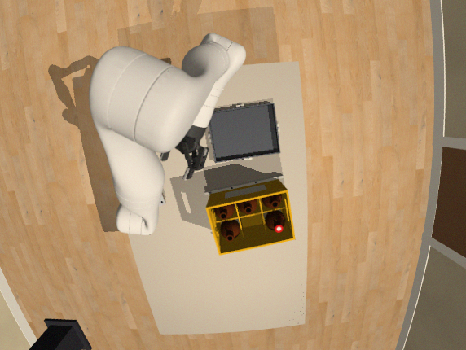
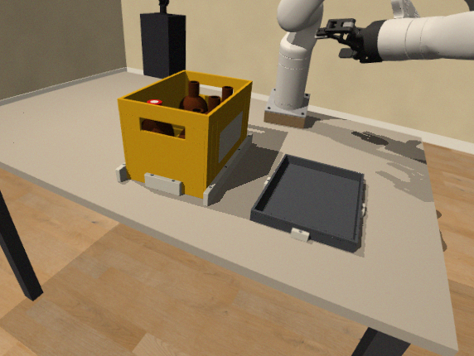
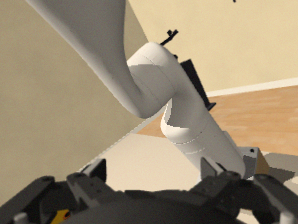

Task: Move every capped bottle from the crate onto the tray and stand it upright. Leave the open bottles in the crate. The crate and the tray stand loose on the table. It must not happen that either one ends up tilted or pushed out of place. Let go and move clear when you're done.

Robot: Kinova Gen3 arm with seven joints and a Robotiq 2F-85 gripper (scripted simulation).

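The yellow crate is 190 mm ahead of my hand, 240 mm to the right of it and 200 mm below it. From my hand the other things lie so: dark grey tray: 210 mm ahead, 50 mm to the left, 270 mm below.
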